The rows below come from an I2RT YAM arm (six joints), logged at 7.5 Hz.
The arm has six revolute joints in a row. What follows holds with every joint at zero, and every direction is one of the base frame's.
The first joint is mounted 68 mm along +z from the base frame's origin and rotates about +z.
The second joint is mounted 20 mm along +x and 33.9 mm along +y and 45.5 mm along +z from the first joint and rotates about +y.
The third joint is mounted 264 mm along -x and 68.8 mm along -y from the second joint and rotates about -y.
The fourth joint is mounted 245 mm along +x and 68.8 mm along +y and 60 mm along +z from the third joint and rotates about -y.
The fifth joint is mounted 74 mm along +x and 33.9 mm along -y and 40.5 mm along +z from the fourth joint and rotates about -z.
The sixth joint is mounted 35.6 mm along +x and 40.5 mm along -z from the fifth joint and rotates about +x.
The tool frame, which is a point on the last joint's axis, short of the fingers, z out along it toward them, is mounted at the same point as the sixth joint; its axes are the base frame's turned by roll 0, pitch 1.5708 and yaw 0 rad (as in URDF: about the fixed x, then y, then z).
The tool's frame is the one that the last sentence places.
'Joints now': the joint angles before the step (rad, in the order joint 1, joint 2, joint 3, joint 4, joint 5, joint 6). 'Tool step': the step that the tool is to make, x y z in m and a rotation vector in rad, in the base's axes. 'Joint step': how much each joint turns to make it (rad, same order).
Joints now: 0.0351 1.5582 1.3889 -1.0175 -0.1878 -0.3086
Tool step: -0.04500 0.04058 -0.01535 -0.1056 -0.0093 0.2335
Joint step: 0.1667 -0.1443 -0.1880 0.0251 0.0740 -0.1022
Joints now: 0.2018 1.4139 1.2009 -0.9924 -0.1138 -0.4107
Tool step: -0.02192 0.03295 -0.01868 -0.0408 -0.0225 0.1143
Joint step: 0.1502 -0.0494 -0.1154 0.0779 0.0553 0.0170
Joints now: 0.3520 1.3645 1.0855 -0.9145 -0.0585 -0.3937
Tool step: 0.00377 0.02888 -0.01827 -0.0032 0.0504 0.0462
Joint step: 0.0948 0.0810 0.0011 0.0352 0.0013 0.0514
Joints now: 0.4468 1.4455 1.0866 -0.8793 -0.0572 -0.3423
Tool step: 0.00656 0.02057 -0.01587 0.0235 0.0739 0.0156
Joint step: 0.0494 0.0882 0.0233 0.0135 -0.0418 0.0488
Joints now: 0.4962 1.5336 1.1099 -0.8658 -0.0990 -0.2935
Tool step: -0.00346 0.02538 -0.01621 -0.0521 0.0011 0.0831
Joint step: 0.0854 0.0630 0.0006 0.0340 0.0432 -0.0094
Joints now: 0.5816 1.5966 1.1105 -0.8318 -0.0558 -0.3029
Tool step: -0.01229 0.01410 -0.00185 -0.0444 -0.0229 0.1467
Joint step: 0.0658 -0.0011 -0.0074 -0.0044 0.0281 -0.0906
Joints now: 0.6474 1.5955 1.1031 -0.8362 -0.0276 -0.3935
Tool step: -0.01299 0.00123 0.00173 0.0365 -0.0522 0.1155
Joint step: 0.0281 -0.0600 -0.0599 0.0604 -0.0204 -0.0851
